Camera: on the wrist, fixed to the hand. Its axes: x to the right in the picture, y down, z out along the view.
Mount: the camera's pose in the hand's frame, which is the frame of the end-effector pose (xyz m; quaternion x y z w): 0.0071 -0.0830 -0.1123 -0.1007 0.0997 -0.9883 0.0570
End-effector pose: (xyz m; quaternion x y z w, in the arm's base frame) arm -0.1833 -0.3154 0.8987 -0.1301 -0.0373 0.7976 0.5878
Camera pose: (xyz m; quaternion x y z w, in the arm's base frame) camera -0.0800 -0.2938 0.8070 -0.1093 -0.1524 -0.5522 0.8124
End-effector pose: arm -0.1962 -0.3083 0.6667 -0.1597 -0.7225 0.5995 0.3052
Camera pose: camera -0.1194 -0.2368 0.7591 0.6144 -0.2289 -0.3561 0.6658
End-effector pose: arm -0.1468 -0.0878 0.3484 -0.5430 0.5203 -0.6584 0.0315
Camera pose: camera -0.1902 0.0189 0.4277 0.4827 0.4375 0.0704 0.7554
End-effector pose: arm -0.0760 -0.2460 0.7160 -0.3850 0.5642 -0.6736 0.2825
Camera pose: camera -0.1694 -0.1739 0.7910 0.5408 0.2523 0.2991 0.7446
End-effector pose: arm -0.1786 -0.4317 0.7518 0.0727 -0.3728 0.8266 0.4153
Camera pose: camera -0.1004 -0.3199 0.7211 0.2483 0.0088 -0.3936 0.8851
